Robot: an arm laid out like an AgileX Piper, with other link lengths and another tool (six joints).
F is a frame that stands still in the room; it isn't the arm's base.
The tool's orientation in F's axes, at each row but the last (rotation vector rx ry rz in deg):
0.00, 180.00, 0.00
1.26, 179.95, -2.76
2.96, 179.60, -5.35
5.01, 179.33, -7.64
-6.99, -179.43, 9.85
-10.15, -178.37, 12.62
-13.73, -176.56, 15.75
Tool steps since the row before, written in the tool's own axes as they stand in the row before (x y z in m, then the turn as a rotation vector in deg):
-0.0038, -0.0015, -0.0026, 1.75, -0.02, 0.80
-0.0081, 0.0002, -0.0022, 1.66, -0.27, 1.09
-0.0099, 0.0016, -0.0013, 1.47, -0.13, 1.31
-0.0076, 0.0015, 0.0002, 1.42, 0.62, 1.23
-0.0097, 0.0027, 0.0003, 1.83, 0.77, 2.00
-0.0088, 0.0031, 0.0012, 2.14, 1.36, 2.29
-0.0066, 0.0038, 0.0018, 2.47, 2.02, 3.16
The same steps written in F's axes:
0.0038, -0.0015, 0.0026, -1.75, -0.02, -0.80
0.0081, 0.0002, 0.0022, -1.66, -0.28, -1.08
0.0099, 0.0013, 0.0013, -1.47, -0.16, -1.31
0.0077, 0.0011, -0.0003, -1.38, 0.59, -1.29
0.0099, 0.0019, -0.0006, -1.78, 0.69, -2.07
0.0091, 0.0019, -0.0017, -2.03, 1.26, -2.44
0.0070, 0.0023, -0.0026, -2.30, 1.80, -3.41

